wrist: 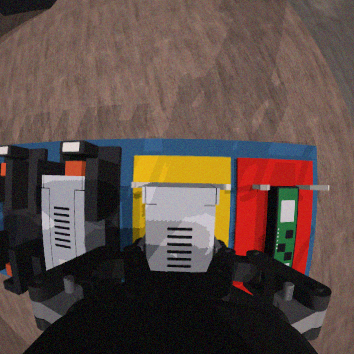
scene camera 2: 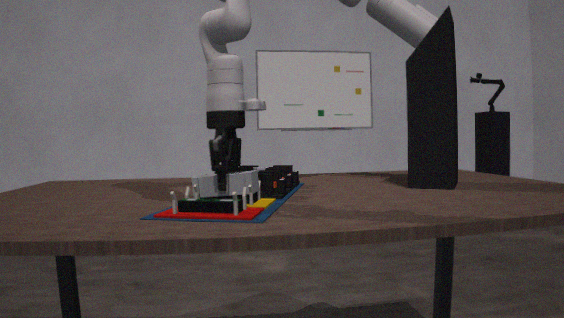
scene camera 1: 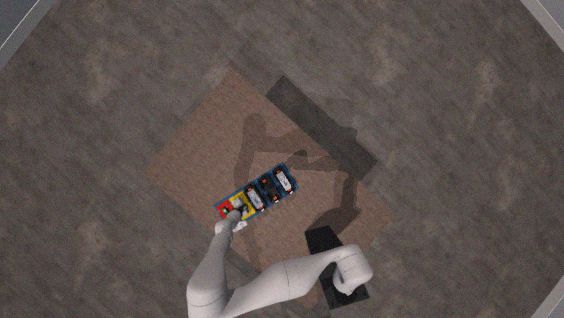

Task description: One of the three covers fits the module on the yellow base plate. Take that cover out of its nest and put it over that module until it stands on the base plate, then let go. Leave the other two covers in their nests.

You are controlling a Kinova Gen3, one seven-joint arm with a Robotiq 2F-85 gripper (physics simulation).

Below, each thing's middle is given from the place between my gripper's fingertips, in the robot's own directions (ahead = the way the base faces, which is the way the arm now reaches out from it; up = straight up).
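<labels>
There's a red base plate (scene camera 2: pixel 250 213) that's 100 mm to the left of my hand, 40 mm ahead of it and 20 mm below it. My gripper itself is 20 mm above the yellow base plate (wrist: pixel 146 168), and going by their middles, that yellow base plate is the nearest to my gripper of the things named here.
</labels>
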